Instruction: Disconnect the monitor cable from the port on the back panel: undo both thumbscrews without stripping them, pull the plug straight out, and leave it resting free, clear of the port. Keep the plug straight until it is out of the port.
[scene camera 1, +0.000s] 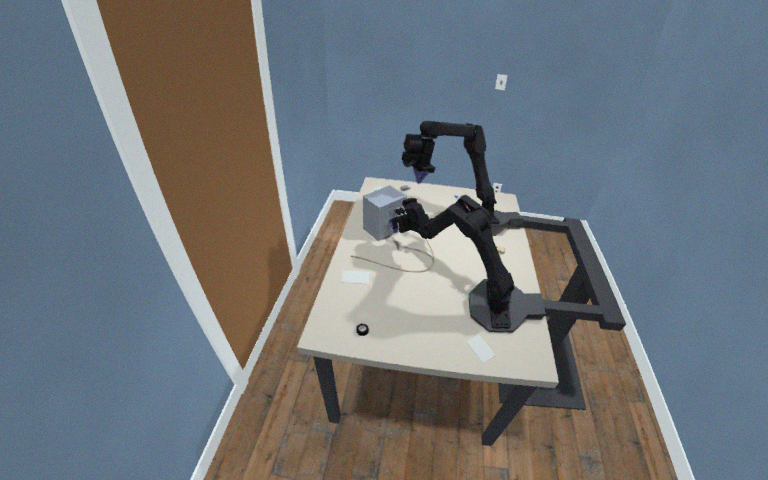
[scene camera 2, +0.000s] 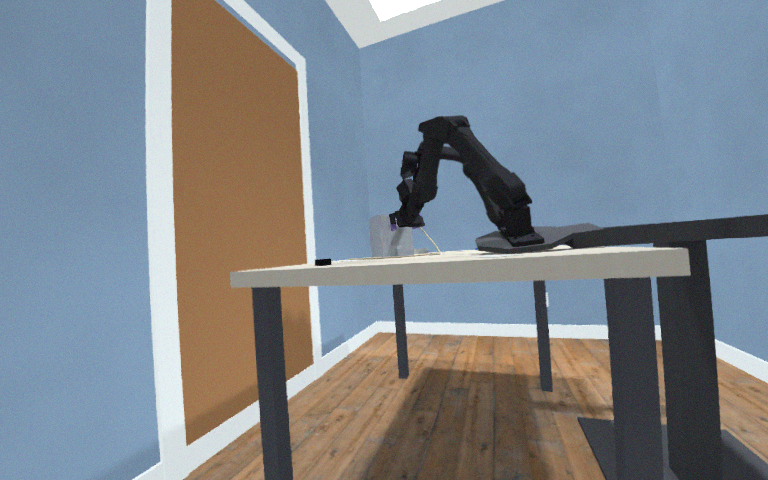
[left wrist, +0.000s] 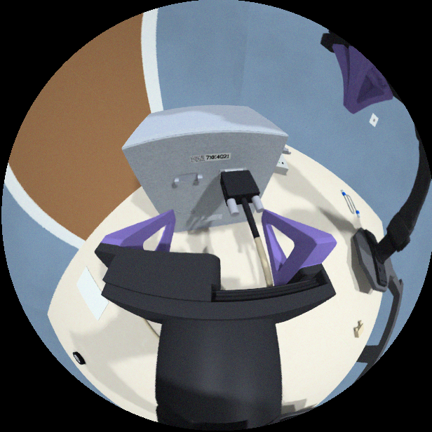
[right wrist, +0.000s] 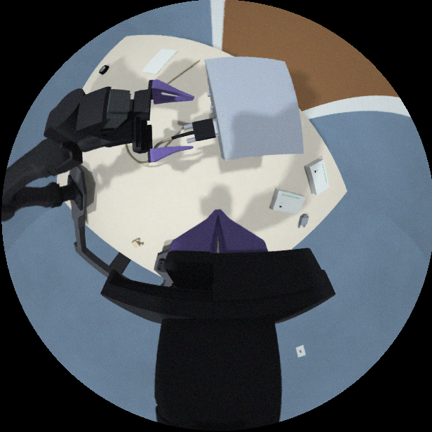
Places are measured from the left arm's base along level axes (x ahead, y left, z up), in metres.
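Where they show: left gripper, fingertip midpoint: (scene camera 1: 398, 218) (scene camera 2: 401, 228); right gripper, fingertip midpoint: (scene camera 1: 418, 183); left arm's base, link origin: (scene camera 1: 498, 303) (scene camera 2: 519, 236).
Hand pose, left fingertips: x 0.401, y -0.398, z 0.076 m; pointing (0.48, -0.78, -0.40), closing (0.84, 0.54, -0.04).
Things, the pixels of their top centre, and the offset from my left fingertips. Level surfaces: height alone.
- grey box with the back panel, top centre: (scene camera 1: 385, 196) (scene camera 2: 389, 216) 0.069 m up, 0.068 m ahead, 0.070 m right
- black round thing, top centre: (scene camera 2: 322, 259) (scene camera 1: 362, 328) 0.101 m down, 0.102 m ahead, 0.532 m left
- small tan piece, top centre: (scene camera 1: 500, 248) 0.102 m down, 0.479 m back, 0.036 m left
- table, surface height: 0.118 m down
The grey box with the back panel (left wrist: 165, 160) (right wrist: 257, 100) (scene camera 1: 374, 217) stands on the table. The black plug (left wrist: 240, 185) (right wrist: 204, 130) sits at the port on the panel's right part in the left wrist view. Two pale thumbscrews (left wrist: 233, 207) (left wrist: 257, 203) stick out of its rear; its beige cable (left wrist: 263, 260) hangs down between the left fingers, close to the right-hand one in that view. My left gripper (left wrist: 218, 214) (right wrist: 192, 121) is open, a little behind the plug and not touching it. My right gripper (right wrist: 217, 214) (scene camera 1: 419, 180) is shut and empty, high above the table beside the box.
Two white boxes with green lights (right wrist: 287, 201) (right wrist: 318, 177) and a small grey connector (right wrist: 303, 220) lie beside the grey box. White cards (scene camera 1: 355, 276) (scene camera 1: 480, 348), a black round thing (scene camera 1: 362, 328) and a small tan piece (scene camera 1: 500, 249) lie on the table (scene camera 1: 413, 345).
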